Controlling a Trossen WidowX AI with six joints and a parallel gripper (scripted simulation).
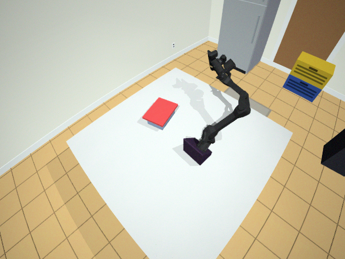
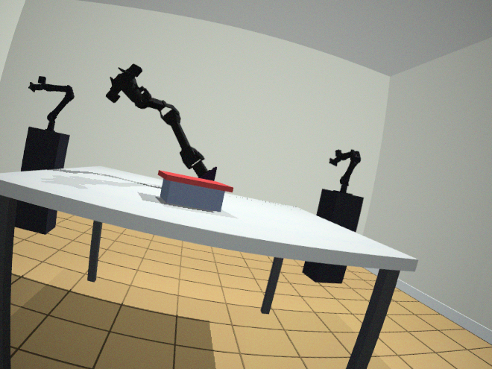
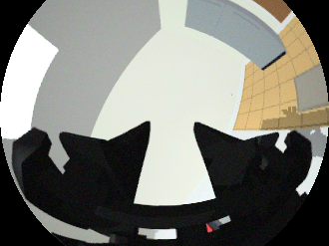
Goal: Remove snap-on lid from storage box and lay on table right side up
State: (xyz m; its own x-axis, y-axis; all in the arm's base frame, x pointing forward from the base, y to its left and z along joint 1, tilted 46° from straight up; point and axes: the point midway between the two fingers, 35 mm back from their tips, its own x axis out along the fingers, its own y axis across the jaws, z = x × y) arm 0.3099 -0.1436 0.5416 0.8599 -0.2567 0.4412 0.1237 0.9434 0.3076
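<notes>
My gripper tip is now 140 mm short of the red lid, 400 mm to the right of it and 350 mm above it. Round my gripper tip: blue-grey storage box: 140 mm ahead, 400 mm to the left, 390 mm below.
</notes>
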